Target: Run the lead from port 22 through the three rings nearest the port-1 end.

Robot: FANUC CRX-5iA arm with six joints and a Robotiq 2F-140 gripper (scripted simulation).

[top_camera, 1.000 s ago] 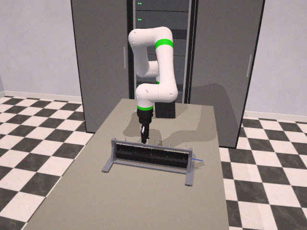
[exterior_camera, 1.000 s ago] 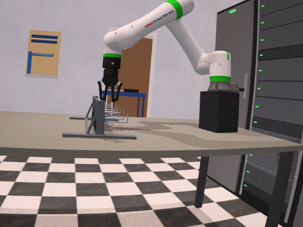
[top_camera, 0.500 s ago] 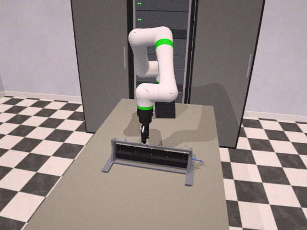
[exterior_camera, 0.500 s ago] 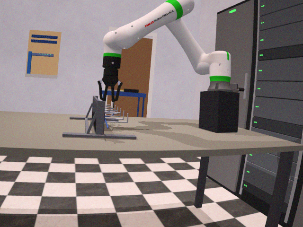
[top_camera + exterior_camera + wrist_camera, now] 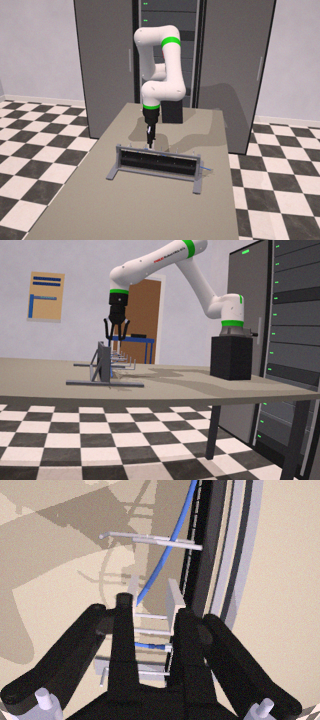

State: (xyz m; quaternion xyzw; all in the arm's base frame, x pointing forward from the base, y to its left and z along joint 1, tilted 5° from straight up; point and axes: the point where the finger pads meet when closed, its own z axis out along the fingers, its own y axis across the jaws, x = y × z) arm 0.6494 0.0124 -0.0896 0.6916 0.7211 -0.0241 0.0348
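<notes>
Right now my hand is 60 mm short of the grey rack, 50 mm to the right of it and 60 mm above it. Also, from my hand: lead's free end: 30 mm ahead, 360 mm to the left, 80 mm below.
</notes>
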